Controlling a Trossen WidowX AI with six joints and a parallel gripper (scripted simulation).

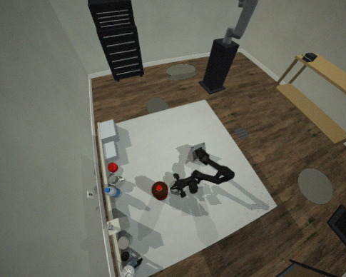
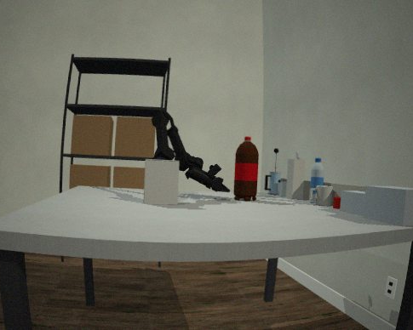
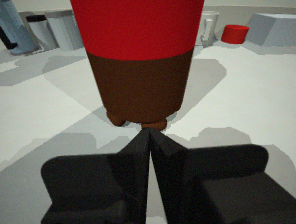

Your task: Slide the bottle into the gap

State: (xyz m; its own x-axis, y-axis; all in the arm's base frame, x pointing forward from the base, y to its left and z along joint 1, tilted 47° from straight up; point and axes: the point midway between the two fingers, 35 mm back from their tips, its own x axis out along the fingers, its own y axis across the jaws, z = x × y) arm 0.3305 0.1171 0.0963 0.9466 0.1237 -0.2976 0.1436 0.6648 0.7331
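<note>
Right now the brown cola bottle is 110 mm ahead of my hand, 100 mm above it and 20 mm to the right of it. The rest, counted from my hand: french press: 460 mm ahead, 310 mm to the left, 80 mm above; water bottle: 420 mm ahead, 170 mm to the right, 50 mm above.
</note>
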